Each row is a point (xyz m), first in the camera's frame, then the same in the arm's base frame.
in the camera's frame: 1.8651 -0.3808 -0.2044
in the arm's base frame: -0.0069 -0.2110 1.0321
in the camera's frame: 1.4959 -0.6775 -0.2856
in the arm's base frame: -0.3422 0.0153 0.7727
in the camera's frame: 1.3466 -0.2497 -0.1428
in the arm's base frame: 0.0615 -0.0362 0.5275
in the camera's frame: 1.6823 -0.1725 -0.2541
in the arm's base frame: 0.1040 -0.2873 0.7848
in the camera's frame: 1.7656 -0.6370 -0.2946
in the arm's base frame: -0.2777 -0.1132 1.0046
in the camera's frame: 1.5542 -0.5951 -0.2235
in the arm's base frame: -0.2319 -0.0004 0.8131
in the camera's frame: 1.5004 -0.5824 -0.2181
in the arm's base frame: -0.2261 0.0175 0.7608
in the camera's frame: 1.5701 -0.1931 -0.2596
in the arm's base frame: 0.0687 -0.2391 0.6874
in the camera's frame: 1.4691 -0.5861 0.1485
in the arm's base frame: -0.0171 0.3152 0.8163
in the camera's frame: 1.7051 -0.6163 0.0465
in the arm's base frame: -0.0684 0.1633 1.0195
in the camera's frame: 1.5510 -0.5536 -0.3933
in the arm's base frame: -0.2995 -0.1519 0.7581
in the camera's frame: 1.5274 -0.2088 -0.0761
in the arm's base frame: 0.1585 -0.0729 0.6949
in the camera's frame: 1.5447 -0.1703 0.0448
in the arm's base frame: 0.2629 -0.0053 0.7255
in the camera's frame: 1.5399 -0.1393 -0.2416
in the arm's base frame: 0.1179 -0.2413 0.6461
